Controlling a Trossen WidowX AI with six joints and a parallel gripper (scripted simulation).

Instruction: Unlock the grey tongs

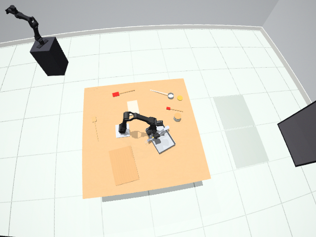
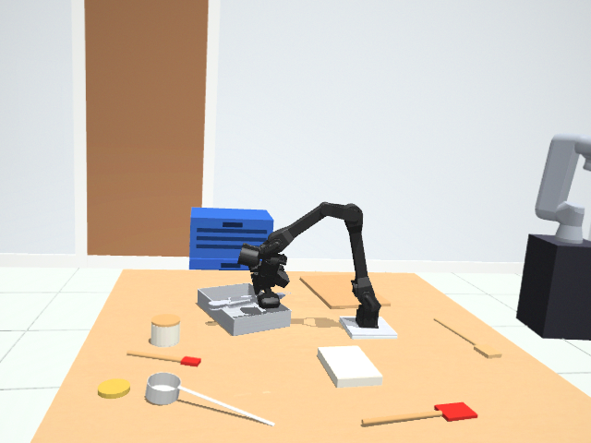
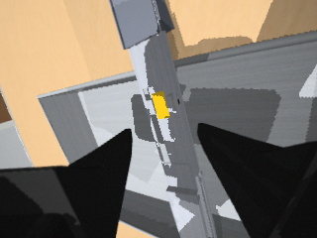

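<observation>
The grey roasting tin is 5 cm ahead of my gripper tip, 2 cm below it and 1 cm to the left of it. The rest, counted from my gripper tip: small red spatula: 36 cm to the left, 22 cm ahead, 4 cm below; then wooden board: 33 cm behind, 28 cm to the right, 4 cm below; then lidded jar: 26 cm ahead, 24 cm to the left, 1 cm below.
</observation>
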